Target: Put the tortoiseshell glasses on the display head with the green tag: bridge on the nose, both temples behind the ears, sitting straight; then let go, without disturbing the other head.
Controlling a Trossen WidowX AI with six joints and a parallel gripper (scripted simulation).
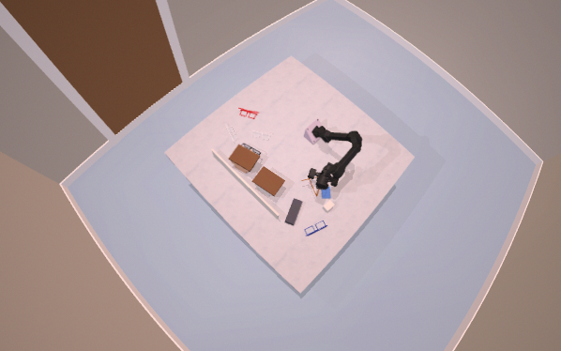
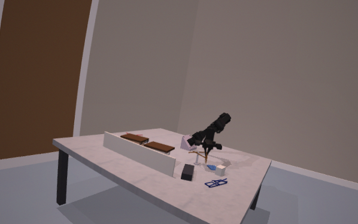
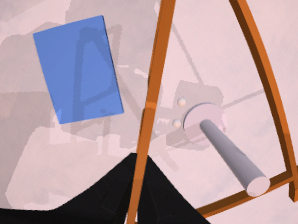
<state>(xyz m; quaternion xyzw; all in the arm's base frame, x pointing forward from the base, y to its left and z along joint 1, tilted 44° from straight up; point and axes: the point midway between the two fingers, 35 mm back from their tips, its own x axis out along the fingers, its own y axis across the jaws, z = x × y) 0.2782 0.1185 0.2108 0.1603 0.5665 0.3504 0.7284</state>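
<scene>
My gripper tip is now 30 mm short of the round base, 50 mm to the left of it and 40 mm above it. From my gripper tip the other things lie so: dark box (250 mm ahead, 20 mm to the right, 40 mm below); white cube (90 mm ahead, 130 mm to the left, 30 mm below); blue card (10 mm ahead, 70 mm to the left, 60 mm below).
</scene>
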